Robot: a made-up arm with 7 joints. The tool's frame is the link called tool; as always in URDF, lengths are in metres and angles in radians. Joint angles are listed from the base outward.
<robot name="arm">
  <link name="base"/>
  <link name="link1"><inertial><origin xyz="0.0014 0.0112 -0.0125"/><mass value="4.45"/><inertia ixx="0.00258" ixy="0" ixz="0" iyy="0.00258" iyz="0" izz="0.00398"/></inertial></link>
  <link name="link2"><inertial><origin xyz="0.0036 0.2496 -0.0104"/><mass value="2.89"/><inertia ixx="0.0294" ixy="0" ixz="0" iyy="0.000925" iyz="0" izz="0.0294"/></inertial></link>
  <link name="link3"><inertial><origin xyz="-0.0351 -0.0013 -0.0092"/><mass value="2"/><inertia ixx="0.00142" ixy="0" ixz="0" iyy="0.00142" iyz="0" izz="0.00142"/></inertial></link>
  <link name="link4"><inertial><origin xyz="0.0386 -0.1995 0.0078"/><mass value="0.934"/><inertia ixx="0.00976" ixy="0.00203" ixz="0" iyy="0.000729" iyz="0" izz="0.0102"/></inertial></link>
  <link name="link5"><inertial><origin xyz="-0.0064 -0.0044 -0.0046"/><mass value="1.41"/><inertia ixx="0.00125" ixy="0" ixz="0" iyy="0.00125" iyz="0" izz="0.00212"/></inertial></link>
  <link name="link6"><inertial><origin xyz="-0.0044 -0.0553 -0.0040"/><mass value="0.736"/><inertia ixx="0.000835" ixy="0" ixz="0" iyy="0.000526" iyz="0" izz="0.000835"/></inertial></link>
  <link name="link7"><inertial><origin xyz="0.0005 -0.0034 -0.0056"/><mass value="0.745"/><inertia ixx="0.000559" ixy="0" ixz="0" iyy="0.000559" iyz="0" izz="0.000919"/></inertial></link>
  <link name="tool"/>
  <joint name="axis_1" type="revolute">
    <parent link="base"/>
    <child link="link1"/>
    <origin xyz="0 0 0.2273" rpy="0 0 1.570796"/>
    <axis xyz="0 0 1"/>
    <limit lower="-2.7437" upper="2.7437"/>
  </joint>
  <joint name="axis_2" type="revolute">
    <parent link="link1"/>
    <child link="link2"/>
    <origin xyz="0 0 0" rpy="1.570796 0 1.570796"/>
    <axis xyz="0 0 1"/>
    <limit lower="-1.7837" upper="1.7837"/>
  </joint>
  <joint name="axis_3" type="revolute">
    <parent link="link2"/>
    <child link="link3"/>
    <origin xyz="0 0.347 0" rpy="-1.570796 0 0"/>
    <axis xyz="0 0 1"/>
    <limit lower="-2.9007" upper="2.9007"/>
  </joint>
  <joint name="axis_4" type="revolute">
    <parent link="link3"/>
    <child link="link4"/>
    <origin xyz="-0.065 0 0" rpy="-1.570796 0 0"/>
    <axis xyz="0 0 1"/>
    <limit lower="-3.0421" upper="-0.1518"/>
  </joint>
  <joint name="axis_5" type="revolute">
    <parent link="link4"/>
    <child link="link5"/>
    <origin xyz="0.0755 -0.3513 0" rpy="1.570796 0 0"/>
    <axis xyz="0 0 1"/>
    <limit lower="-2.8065" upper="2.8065"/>
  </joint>
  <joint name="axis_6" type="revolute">
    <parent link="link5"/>
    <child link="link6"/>
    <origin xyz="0 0 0" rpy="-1.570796 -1.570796 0"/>
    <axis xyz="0 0 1"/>
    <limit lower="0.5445" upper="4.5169"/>
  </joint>
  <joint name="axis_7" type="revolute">
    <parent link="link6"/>
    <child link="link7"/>
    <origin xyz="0 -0.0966 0" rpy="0 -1.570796 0"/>
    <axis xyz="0 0 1"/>
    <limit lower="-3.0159" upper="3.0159"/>
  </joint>
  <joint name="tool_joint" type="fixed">
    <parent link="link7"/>
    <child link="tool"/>
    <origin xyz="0 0 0" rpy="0 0 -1.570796"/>
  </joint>
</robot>
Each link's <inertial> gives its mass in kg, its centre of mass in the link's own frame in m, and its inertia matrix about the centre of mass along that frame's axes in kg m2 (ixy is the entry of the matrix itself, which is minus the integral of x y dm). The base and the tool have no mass. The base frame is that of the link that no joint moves.
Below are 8 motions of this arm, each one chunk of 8 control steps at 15 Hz.
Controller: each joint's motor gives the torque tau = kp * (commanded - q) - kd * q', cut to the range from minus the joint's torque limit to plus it. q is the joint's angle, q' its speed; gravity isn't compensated. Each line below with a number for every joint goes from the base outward.
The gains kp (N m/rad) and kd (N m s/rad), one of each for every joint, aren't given. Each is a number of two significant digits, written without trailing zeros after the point. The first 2 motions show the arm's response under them.
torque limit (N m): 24 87 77 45 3.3 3.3 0.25
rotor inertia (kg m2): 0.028 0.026 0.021 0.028 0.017 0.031 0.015
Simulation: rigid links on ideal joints. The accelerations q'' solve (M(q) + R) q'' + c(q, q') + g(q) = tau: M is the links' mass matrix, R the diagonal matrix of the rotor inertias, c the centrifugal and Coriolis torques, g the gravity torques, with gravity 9.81 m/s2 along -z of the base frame. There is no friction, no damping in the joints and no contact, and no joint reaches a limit. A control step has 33 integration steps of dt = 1/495 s. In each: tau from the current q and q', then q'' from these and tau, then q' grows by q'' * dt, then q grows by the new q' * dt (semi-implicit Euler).
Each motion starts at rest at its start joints. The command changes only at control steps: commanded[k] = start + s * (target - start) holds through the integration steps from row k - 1 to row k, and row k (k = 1, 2, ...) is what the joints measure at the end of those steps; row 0 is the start. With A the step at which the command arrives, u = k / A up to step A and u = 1 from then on. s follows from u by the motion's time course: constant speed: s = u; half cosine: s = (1 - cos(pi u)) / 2; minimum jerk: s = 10 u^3 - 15 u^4 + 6 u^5; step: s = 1 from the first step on.
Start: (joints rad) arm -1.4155 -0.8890 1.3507 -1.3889 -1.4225 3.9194 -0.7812
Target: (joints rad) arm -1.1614 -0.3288 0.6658 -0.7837 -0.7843 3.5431 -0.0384
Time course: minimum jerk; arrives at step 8
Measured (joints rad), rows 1 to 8:
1: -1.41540 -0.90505 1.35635 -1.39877 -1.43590 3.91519 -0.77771
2: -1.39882 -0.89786 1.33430 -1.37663 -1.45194 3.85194 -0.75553
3: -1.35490 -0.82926 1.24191 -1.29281 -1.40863 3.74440 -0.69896
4: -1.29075 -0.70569 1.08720 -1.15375 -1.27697 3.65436 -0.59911
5: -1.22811 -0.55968 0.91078 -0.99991 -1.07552 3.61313 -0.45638
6: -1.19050 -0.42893 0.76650 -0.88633 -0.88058 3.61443 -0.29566
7: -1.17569 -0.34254 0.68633 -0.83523 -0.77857 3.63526 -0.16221
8: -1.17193 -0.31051 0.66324 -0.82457 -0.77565 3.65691 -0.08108
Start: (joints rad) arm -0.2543 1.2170 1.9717 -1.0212 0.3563 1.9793 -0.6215
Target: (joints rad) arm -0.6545 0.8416 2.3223 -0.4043 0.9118 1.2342 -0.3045
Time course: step
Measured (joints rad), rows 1 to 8:
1: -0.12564 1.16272 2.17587 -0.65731 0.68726 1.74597 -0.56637
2: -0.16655 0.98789 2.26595 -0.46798 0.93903 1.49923 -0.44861
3: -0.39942 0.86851 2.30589 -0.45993 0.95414 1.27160 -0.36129
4: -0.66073 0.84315 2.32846 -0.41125 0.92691 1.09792 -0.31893
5: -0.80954 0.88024 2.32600 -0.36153 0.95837 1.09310 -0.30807
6: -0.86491 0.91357 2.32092 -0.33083 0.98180 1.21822 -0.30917
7: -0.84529 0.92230 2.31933 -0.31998 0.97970 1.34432 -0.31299
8: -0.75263 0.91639 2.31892 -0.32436 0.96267 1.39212 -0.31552
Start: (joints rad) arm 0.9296 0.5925 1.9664 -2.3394 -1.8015 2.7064 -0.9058
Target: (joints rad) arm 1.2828 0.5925 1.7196 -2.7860 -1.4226 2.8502 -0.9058
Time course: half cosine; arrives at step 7
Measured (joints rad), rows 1 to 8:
1: 0.94267 0.60166 1.94453 -2.37417 -1.80971 2.69101 -0.90586
2: 0.98044 0.60643 1.90678 -2.43309 -1.81602 2.66397 -0.90747
3: 1.04665 0.60656 1.86163 -2.51217 -1.77071 2.65232 -0.90963
4: 1.12673 0.60528 1.81244 -2.60671 -1.68854 2.66346 -0.91035
5: 1.20179 0.60444 1.76565 -2.69993 -1.60510 2.68697 -0.91003
6: 1.25627 0.60427 1.72980 -2.77264 -1.54214 2.70903 -0.90973
7: 1.28071 0.60436 1.71262 -2.81023 -1.50851 2.72119 -0.90977
8: 1.28403 0.60475 1.70814 -2.81744 -1.49112 2.72636 -0.90991

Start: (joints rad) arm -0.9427 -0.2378 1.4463 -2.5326 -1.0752 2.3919 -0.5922
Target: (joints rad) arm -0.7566 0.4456 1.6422 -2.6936 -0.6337 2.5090 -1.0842
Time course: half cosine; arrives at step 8
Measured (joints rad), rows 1 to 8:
1: -0.93740 -0.22264 1.45691 -2.55649 -1.07425 2.36829 -0.59667
2: -0.91914 -0.16258 1.47678 -2.58663 -1.07251 2.32374 -0.61973
3: -0.89170 -0.06009 1.50328 -2.61315 -1.02834 2.30240 -0.66831
4: -0.85770 0.06815 1.53537 -2.64045 -0.94510 2.31334 -0.73905
5: -0.82180 0.20201 1.56917 -2.66885 -0.85029 2.34143 -0.82397
6: -0.79001 0.32117 1.59896 -2.69493 -0.76401 2.36915 -0.91156
7: -0.76749 0.40761 1.61984 -2.71449 -0.69706 2.38723 -0.98874
8: -0.75759 0.44820 1.62867 -2.72432 -0.65749 2.39410 -1.04341

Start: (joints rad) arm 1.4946 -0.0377 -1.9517 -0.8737 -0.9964 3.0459 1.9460
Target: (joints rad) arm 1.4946 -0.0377 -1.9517 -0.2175 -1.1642 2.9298 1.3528
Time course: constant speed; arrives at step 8
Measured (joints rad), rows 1 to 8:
1: 1.49542 -0.04388 -1.95184 -0.84379 -1.05342 3.06185 1.92799
2: 1.49334 -0.04960 -1.95429 -0.77813 -1.12028 3.08358 1.88142
3: 1.49224 -0.05057 -1.95518 -0.69419 -1.14687 3.09040 1.81537
4: 1.49289 -0.04776 -1.95419 -0.60566 -1.14922 3.08402 1.74176
5: 1.49384 -0.04414 -1.95295 -0.51714 -1.15073 3.07289 1.66648
6: 1.49427 -0.04191 -1.95232 -0.42968 -1.15902 3.06249 1.59118
7: 1.49426 -0.04132 -1.95219 -0.34318 -1.17196 3.05333 1.51613
8: 1.49417 -0.04144 -1.95218 -0.25713 -1.18614 3.04379 1.44133

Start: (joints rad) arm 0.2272 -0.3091 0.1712 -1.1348 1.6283 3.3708 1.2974
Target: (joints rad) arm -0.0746 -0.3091 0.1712 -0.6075 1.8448 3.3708 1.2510
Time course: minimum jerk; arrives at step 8
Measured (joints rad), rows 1 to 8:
1: 0.22345 -0.31018 0.17178 -1.14556 1.65912 3.40019 1.29616
2: 0.20238 -0.30265 0.17277 -1.12652 1.72288 3.44362 1.29435
3: 0.15685 -0.29495 0.17166 -1.06305 1.78634 3.45867 1.29092
4: 0.09330 -0.29330 0.16898 -0.95916 1.83428 3.44793 1.28430
5: 0.02648 -0.29948 0.16715 -0.83616 1.85932 3.43470 1.27501
6: -0.02800 -0.31185 0.16780 -0.72313 1.86157 3.43768 1.26508
7: -0.06031 -0.32563 0.16948 -0.64472 1.84851 3.45937 1.25692
8: -0.07133 -0.33405 0.17061 -0.60885 1.83332 3.48732 1.25183

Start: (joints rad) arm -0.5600 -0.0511 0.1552 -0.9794 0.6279 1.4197 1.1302
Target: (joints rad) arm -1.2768 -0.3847 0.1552 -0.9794 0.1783 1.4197 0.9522
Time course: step
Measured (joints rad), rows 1 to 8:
1: -0.84399 -0.18923 0.20428 -1.08528 0.42116 1.26247 1.07867
2: -1.20989 -0.32225 0.10763 -1.05382 0.15847 1.08483 1.00625
3: -1.27676 -0.38562 0.10605 -1.00507 -0.01741 1.18569 0.98396
4: -1.27420 -0.41379 0.15152 -0.97833 0.07630 1.35627 0.97295
5: -1.27340 -0.41644 0.16223 -0.97318 0.17419 1.45390 0.96224
6: -1.27521 -0.40542 0.15895 -0.98210 0.19170 1.45070 0.95738
7: -1.27668 -0.39186 0.15706 -0.99640 0.18052 1.38800 0.95636
8: -1.27736 -0.38274 0.15674 -1.00781 0.17145 1.31984 0.95632

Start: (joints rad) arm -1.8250 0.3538 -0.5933 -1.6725 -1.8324 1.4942 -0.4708
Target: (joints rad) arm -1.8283 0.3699 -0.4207 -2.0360 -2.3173 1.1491 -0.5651
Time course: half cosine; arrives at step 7
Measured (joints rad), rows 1 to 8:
1: -1.82758 0.36880 -0.58553 -1.70216 -1.84081 1.48783 -0.47110
2: -1.82962 0.39026 -0.56254 -1.76438 -1.87508 1.47541 -0.47754
3: -1.82824 0.40251 -0.52781 -1.83845 -1.94658 1.44753 -0.49111
4: -1.82565 0.40730 -0.48844 -1.91526 -2.04484 1.39826 -0.50901
5: -1.82406 0.41018 -0.45196 -1.98791 -2.14704 1.33763 -0.52813
6: -1.82372 0.41312 -0.42502 -2.04580 -2.22972 1.28705 -0.54539
7: -1.82391 0.41506 -0.41238 -2.07716 -2.27590 1.26466 -0.55775
8: -1.82525 0.41400 -0.41091 -2.08438 -2.29060 1.26234 -0.56411

